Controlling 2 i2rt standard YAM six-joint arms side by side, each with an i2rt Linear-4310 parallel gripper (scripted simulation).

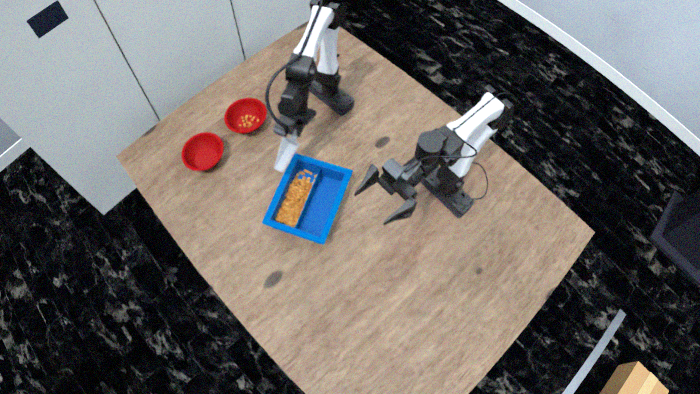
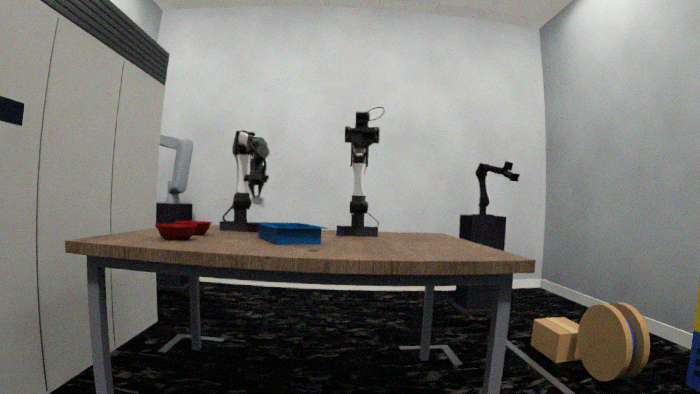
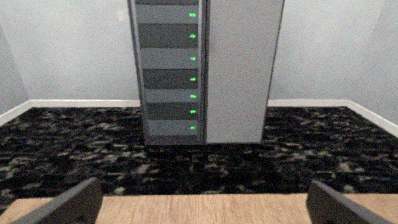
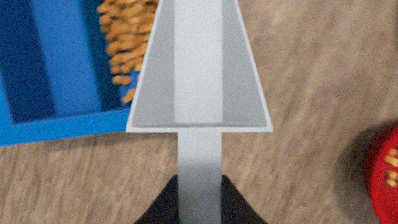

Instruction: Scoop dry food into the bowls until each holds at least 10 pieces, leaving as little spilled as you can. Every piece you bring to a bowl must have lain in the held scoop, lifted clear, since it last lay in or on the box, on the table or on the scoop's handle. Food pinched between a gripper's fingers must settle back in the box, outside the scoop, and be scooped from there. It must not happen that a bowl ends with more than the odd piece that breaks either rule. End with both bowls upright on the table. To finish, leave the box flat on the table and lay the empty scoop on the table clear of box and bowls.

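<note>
My left gripper (image 1: 368,209) is visible, and image 3 includes the left gripper (image 3: 203,189) too; my right gripper (image 4: 199,184) is also visible. A blue box (image 1: 318,213) is present, with image 4 giving a further view of the box (image 4: 60,74). The scene also has a grey scoop (image 4: 198,78), a red bowl (image 1: 205,149) and another red bowl (image 1: 247,106). In image 3 the blue box is out of frame, and the grey scoop is out of frame in image 3 as well.
</note>
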